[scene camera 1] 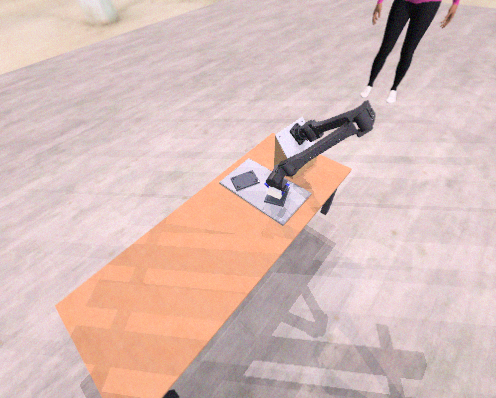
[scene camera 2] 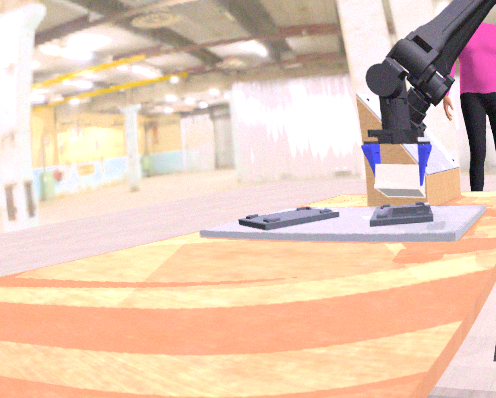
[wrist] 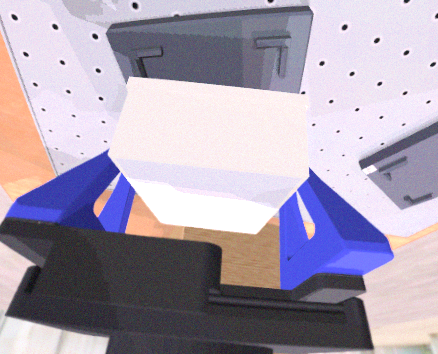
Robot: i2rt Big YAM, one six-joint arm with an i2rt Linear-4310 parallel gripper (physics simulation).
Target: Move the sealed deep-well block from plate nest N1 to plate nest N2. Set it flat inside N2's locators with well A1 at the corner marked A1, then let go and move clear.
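Places are measured from the arm's base along level axes (x ahead, y left, z up), in millimetres.
Where they show: gripper, between the fingertips: (scene camera 1: 276, 191) (scene camera 2: 400, 185) (wrist: 213, 144); arm's base, origin of its link: (scene camera 1: 297, 134).
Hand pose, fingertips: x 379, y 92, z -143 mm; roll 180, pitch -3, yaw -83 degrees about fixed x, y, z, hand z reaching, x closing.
Each offset is from my fingertips to the centre of the thing. Level surfaces: height alone.
The white deep-well block @(dx -27, dy -4, dz +5 mm) (scene camera 1: 274, 192) (scene camera 2: 399, 175) (wrist: 215, 130) is between the blue fingers of my gripper (scene camera 1: 276, 190) (scene camera 2: 399, 180) (wrist: 213, 144), which is shut on its sides. The block hangs above nest N1 @(dx -29, dy -8, dz -51 mm) (scene camera 2: 401, 219) (wrist: 200, 55), apart from it and slightly tilted, with its underside showing in scene camera 2. Nest N2 @(dx -5, dy -248, dz -51 mm) (scene camera 1: 245, 180) (scene camera 2: 292, 217) (wrist: 415, 175) is a dark plate with raised corner locators and holds no block. A small white mark @(dx -45, dy -164, dz -48 mm) (wrist: 370, 170) shows at one N2 corner. I cannot read the block's well A1.
Both nests lie on a grey perforated board @(dx -30, dy -113, dz -66 mm) (scene camera 1: 255, 200) (scene camera 2: 350, 231) (wrist: 340, 65) on the orange table @(dz -73 mm) (scene camera 1: 200, 240) (scene camera 2: 225, 330). A wooden stand with a sloped white top (scene camera 1: 287, 142) (scene camera 2: 442, 187) carries the arm behind the board. A person (scene camera 1: 407, 40) (scene camera 2: 477, 100) stands beyond the table.
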